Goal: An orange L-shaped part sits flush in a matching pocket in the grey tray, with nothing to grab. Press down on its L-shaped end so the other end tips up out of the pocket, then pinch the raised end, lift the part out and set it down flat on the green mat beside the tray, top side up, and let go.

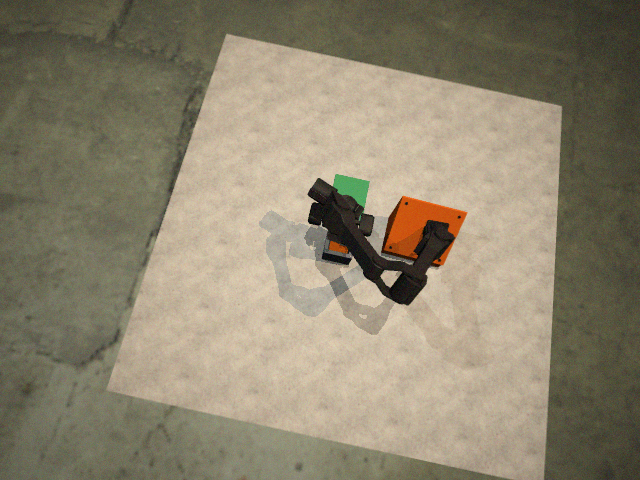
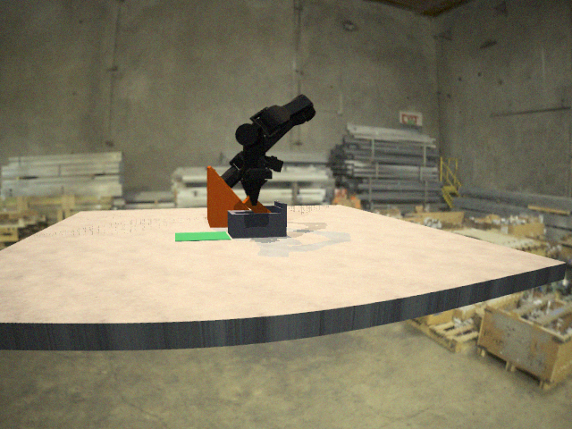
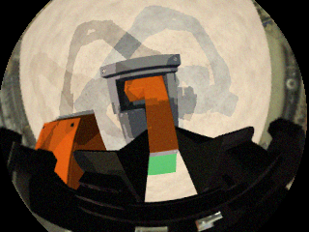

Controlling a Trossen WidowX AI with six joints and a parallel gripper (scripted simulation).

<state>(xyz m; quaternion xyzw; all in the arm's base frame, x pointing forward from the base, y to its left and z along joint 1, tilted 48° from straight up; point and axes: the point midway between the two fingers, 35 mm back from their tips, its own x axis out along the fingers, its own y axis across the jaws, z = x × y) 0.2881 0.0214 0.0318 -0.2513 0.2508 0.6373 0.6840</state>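
Now: gripper tip 140 mm to the left of the green mat, 100 mm above it and 20 mm past it. The rest, counted from my gripper tip: orange L-shaped part 40 mm to the left, 30 mm below, 10 mm behind.
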